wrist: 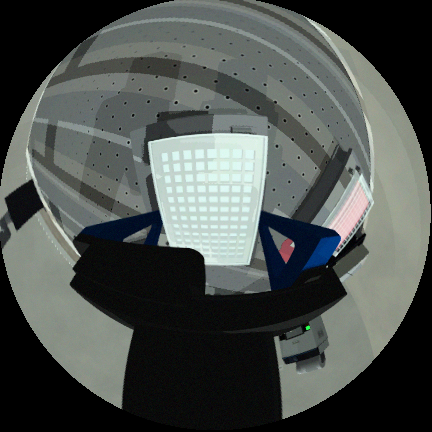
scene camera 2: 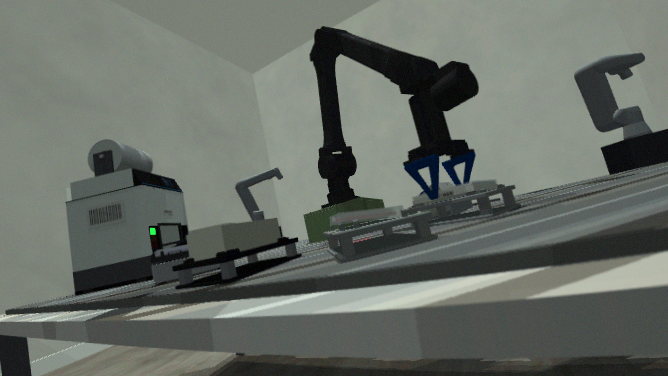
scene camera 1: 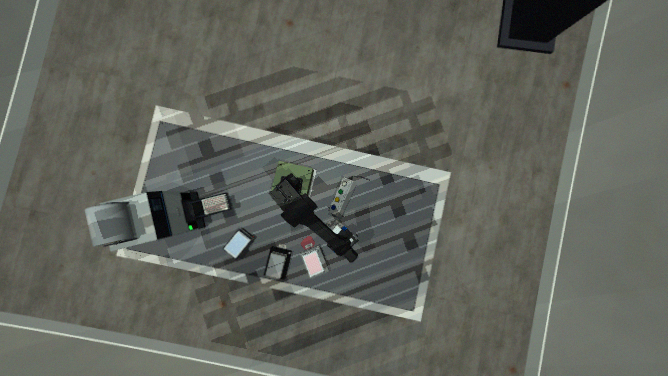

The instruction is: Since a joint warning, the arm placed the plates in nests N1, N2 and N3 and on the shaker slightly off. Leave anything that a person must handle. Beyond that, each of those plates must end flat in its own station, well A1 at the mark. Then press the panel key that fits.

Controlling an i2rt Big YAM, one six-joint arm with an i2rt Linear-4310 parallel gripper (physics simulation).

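Note:
My gripper [scene camera 2: 449,189] [wrist: 209,216] is open, its blue fingers on either side of a pale plate [scene camera 1: 340,229] [scene camera 2: 457,188] [wrist: 212,190]. The plate rests on a grey nest [scene camera 2: 509,196] [wrist: 245,124]; more of the nest shows on its left in the wrist view. Whether it is fully seated I cannot tell. A pink plate [scene camera 1: 314,262] [scene camera 2: 367,215] [wrist: 352,212] is on the neighbouring nest. A blue plate [scene camera 1: 238,244] and a plate with reddish wells [scene camera 1: 215,204] lie farther left. The key panel [scene camera 1: 342,196] has white, green, yellow and blue keys. Marks for A1 are unreadable.
A beige block [scene camera 2: 235,237] stands on a black rack [scene camera 2: 235,258]. A white instrument [scene camera 1: 140,215] [scene camera 2: 125,240] [wrist: 305,342] with a green light is at the table's left end. A red disc [scene camera 1: 308,243] lies near the pink plate. The arm stands on a green base [scene camera 1: 290,169] [scene camera 2: 315,222].

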